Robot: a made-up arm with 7 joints. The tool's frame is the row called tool. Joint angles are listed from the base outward. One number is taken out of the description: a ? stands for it. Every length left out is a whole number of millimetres.
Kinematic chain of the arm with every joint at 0, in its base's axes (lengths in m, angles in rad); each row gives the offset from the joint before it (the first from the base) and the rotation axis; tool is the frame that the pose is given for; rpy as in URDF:
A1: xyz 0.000 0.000 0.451 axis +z
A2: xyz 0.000 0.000 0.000 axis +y
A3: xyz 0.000 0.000 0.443 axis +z
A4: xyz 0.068 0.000 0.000 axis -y
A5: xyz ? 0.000 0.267 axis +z
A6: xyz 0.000 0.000 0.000 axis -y
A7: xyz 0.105 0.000 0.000 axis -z
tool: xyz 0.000 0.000 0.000 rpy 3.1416 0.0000 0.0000
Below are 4 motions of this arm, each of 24 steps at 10 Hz.
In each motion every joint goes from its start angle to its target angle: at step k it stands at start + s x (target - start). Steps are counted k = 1, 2, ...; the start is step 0. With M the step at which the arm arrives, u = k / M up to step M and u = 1 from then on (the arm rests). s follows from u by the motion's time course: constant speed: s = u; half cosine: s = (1 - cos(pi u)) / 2; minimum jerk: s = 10 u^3 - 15 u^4 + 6 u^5.
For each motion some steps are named. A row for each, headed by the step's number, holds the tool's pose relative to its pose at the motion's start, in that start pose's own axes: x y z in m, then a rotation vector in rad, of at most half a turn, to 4 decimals.
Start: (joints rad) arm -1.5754 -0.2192 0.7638 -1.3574 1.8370 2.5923 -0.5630
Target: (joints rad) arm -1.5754 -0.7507 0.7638 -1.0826 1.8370 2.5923 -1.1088
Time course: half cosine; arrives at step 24
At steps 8, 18, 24:
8: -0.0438 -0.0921 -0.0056 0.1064 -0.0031 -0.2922
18: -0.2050 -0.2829 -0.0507 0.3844 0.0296 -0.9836
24: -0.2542 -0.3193 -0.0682 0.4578 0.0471 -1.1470

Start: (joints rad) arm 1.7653 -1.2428 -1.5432 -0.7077 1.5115 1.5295 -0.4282
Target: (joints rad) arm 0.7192 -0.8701 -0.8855 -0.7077 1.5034 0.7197 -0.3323
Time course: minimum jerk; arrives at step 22
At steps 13, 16, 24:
13: -0.1720 -0.4189 0.3408 0.0145 -0.9191 -0.4473
16: -0.2810 -0.4673 0.4456 -0.0878 -1.2200 -0.4927
24: -0.3521 -0.4750 0.5063 -0.1726 -1.4049 -0.4927

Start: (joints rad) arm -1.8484 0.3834 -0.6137 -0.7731 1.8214 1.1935 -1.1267
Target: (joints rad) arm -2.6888 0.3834 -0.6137 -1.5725 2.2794 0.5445 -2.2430
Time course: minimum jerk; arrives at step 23
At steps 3, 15, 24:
3: -0.0054 0.0014 -0.0082 -0.0022 0.0083 -0.0079
15: -0.2271 -0.1261 -0.3189 -0.3927 0.4116 -0.6377
24: -0.2852 -0.2230 -0.3777 -0.6358 0.4590 -0.9440

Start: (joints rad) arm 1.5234 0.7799 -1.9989 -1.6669 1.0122 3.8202 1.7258
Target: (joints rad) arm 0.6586 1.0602 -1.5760 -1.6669 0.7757 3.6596 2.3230
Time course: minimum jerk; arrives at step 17
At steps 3, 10, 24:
3: -0.0009 0.0132 0.0024 -0.0085 -0.0010 -0.0116
10: 0.0677 0.2300 0.0600 -0.1940 0.1157 -0.1809
24: 0.1767 0.3374 0.0943 -0.3023 0.2933 -0.2516

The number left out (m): -0.057
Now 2 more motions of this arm.
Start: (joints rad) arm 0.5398 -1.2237 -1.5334 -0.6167 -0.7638 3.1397 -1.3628
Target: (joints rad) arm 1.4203 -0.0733 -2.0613 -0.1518 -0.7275 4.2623 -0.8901
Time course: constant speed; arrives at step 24
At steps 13, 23, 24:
13: 0.4440 -0.0023 -0.1630 -0.7032 0.8233 0.1152
23: 0.5703 0.0498 -0.4383 -1.3314 1.5510 0.5618
24: 0.5705 0.0583 -0.4657 -1.4029 1.6170 0.6169

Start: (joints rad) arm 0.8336 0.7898 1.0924 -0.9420 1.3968 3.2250 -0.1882
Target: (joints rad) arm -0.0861 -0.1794 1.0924 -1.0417 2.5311 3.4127 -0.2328
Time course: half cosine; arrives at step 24
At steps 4, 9, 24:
4: 0.0008 -0.0361 -0.0302 0.0489 0.0447 0.0210
9: -0.0270 -0.1408 -0.1404 0.2165 0.1825 0.0798
24: -0.2688 -0.2018 -0.3060 0.5580 0.4443 0.1136

